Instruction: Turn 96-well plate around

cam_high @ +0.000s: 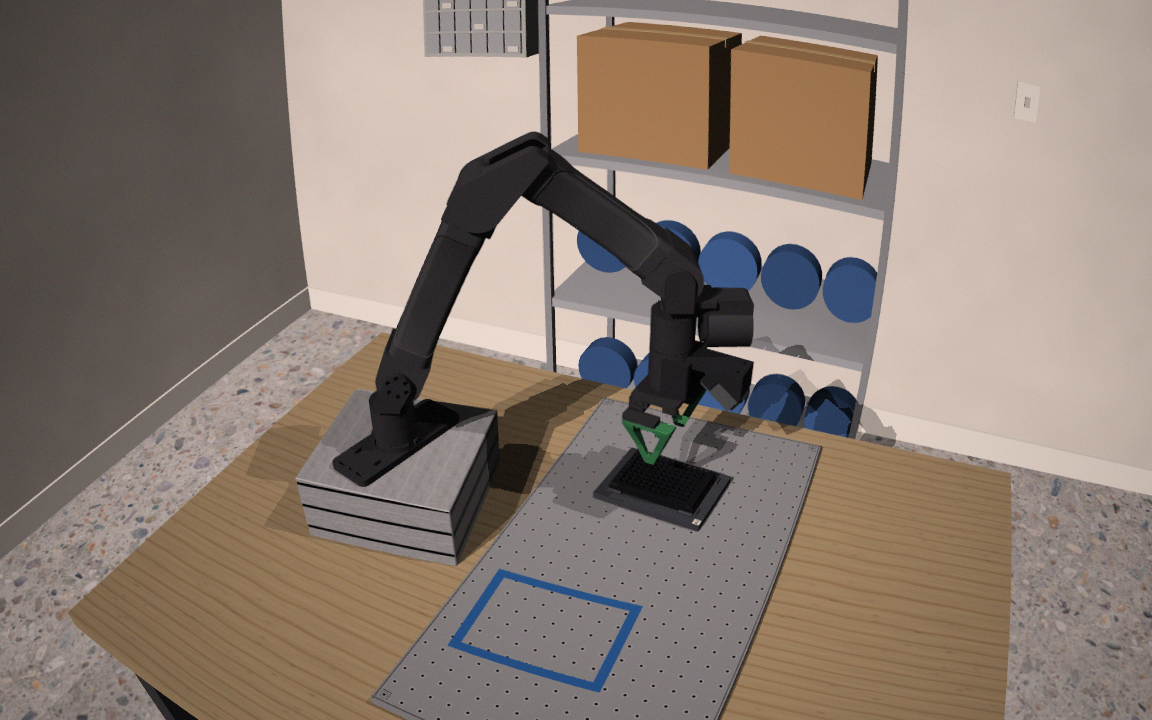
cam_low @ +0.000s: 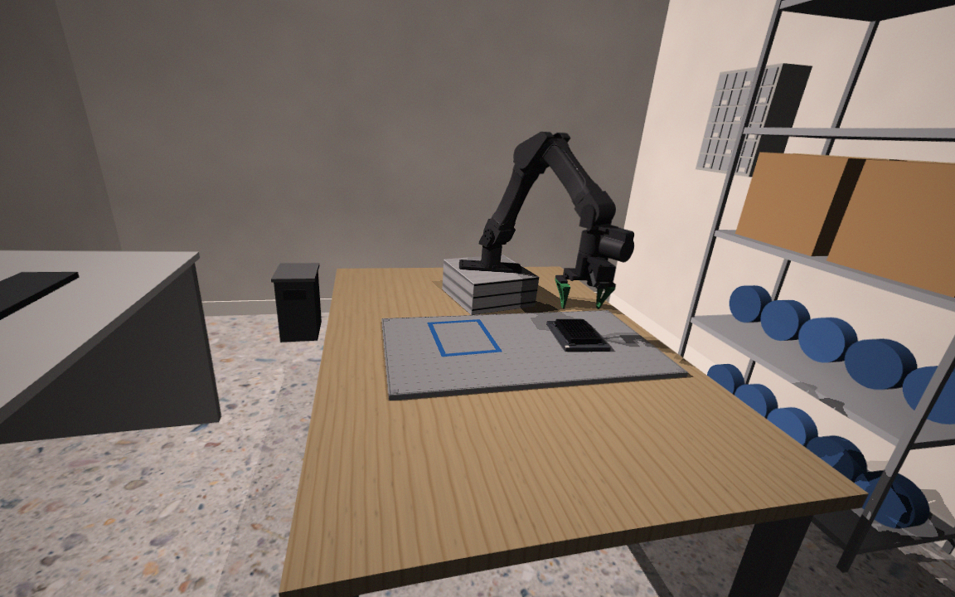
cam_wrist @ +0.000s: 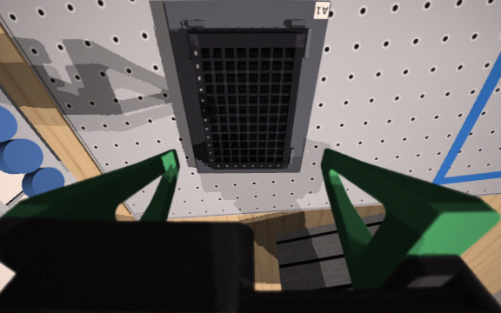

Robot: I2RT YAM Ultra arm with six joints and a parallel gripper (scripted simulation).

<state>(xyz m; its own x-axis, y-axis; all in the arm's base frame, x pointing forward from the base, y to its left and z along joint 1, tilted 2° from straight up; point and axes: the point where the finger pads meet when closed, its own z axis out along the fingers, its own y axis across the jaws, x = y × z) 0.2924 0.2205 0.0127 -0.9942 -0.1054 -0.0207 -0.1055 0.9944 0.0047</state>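
The black 96-well plate lies 70 mm below my hand. Round my hand: white A1 label (80 mm ahead, 40 mm to the right, 80 mm below); then dark plate nest N1 (90 mm below).
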